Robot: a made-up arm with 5 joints. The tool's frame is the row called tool.
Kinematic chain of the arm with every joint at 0, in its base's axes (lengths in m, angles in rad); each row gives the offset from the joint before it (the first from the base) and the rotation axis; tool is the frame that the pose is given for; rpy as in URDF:
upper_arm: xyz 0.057 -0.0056 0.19 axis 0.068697 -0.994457 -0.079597
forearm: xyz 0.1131 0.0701 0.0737 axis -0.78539 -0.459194 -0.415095
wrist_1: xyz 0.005 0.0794 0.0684 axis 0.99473 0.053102 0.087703
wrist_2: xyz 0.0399 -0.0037 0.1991 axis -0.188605 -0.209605 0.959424
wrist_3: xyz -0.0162 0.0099 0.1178 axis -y
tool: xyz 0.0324 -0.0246 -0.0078 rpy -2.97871 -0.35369 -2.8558
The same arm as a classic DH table. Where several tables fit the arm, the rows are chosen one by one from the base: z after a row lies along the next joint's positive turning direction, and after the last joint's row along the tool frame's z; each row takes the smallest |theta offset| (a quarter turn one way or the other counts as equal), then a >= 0, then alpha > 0; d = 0 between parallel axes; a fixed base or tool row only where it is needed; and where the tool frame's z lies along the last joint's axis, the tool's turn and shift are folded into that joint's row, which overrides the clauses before.
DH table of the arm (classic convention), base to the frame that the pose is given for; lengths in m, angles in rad. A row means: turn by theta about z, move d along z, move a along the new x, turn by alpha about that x. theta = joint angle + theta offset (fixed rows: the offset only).
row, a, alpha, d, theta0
base (fixed), 0.0565, 1.6505, 0.1908, 0.069
upper_arm, -0.0122, 1.1199, 0.0074, -1.133
forearm, -0.0018, -2.5719, -0.3431, -0.6867
wrist_1, 0.0334, -1.6856, -0.0677, 1.0846
wrist_2, -0.0068, -1.3596, 0.3147, 1.5409
wrist_3, -0.0333, -1.3161, -0.0102, -0.49
tool (fixed), 0, 0, -0.0021, -0.2768

